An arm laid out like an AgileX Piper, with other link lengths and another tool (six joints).
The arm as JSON. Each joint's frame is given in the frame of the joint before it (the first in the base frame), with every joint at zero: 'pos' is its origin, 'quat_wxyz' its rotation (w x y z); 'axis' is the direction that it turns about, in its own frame. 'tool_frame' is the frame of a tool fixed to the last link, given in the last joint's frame.
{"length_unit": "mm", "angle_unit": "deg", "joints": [
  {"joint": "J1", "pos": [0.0, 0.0, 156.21], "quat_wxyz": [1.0, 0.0, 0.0, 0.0], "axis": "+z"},
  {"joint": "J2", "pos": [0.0, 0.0, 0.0], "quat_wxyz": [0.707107, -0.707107, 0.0, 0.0], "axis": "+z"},
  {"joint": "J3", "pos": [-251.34, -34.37, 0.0], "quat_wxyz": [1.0, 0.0, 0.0, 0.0], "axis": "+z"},
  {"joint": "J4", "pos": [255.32, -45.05, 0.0], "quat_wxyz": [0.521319, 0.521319, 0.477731, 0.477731], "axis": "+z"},
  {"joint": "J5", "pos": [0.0, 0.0, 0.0], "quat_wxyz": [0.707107, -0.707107, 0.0, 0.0], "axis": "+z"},
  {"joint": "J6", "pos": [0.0, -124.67, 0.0], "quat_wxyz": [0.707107, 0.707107, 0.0, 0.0], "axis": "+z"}
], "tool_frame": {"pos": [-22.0, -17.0, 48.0], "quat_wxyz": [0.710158, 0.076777, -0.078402, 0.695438]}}
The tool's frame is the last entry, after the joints.
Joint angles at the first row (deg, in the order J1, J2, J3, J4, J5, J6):
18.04, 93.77, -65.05, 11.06, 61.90, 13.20
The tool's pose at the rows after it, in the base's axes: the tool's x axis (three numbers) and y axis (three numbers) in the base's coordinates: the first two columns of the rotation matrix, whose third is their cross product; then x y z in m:
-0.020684 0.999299 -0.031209 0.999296 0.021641 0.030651 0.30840 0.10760 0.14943
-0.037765 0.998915 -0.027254 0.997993 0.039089 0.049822 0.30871 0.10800 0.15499
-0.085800 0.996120 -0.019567 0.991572 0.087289 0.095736 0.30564 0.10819 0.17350
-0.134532 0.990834 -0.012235 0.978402 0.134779 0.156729 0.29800 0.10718 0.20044
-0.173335 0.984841 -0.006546 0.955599 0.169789 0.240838 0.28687 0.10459 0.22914
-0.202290 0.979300 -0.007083 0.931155 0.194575 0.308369 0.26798 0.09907 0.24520
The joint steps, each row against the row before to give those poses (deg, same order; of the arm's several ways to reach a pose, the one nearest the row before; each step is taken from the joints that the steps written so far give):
0.00, 0.00, 0.00, 0.11, 0.00, -0.26
0.00, -0.96, 0.00, 0.00, 0.02, -1.03
0.00, -3.34, 0.00, 0.00, 1.15, -2.67
0.00, -5.04, 0.00, 0.00, 1.99, -2.57
0.00, -6.31, 0.90, 0.00, 0.91, -2.21
0.00, -7.09, 3.67, 0.02, -0.24, -1.88

